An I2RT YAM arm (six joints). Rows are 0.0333 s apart.
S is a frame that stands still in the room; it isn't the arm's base.
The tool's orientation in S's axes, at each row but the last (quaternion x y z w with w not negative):
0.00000, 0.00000, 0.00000, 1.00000
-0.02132, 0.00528, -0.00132, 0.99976
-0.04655, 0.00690, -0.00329, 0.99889
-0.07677, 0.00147, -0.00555, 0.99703
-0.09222, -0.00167, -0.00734, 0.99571
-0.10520, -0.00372, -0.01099, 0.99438
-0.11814, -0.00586, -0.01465, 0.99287
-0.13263, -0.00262, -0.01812, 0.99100
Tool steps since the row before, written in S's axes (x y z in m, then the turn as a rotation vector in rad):
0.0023, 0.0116, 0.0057, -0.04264, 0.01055, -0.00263
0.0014, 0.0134, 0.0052, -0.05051, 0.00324, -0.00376
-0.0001, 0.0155, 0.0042, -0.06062, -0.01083, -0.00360
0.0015, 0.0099, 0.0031, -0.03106, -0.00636, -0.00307
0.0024, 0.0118, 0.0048, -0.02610, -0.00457, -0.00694
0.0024, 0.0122, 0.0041, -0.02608, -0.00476, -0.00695
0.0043, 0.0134, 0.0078, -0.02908, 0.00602, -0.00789
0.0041, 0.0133, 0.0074, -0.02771, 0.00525, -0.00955
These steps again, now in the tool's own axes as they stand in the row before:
0.0023, 0.0116, 0.0057, -0.04264, 0.01055, -0.00263
0.0013, 0.0132, 0.0058, -0.05048, 0.00328, -0.00415
-0.0003, 0.0150, 0.0056, -0.06049, -0.01081, -0.00544
0.0014, 0.0093, 0.0046, -0.03098, -0.00615, -0.00412
0.0023, 0.0108, 0.0069, -0.02606, -0.00361, -0.00761
0.0022, 0.0111, 0.0066, -0.02604, -0.00379, -0.00766
0.0040, 0.0113, 0.0107, -0.02935, 0.00681, -0.00602
0.0037, 0.0110, 0.0106, -0.02797, 0.00656, -0.00782

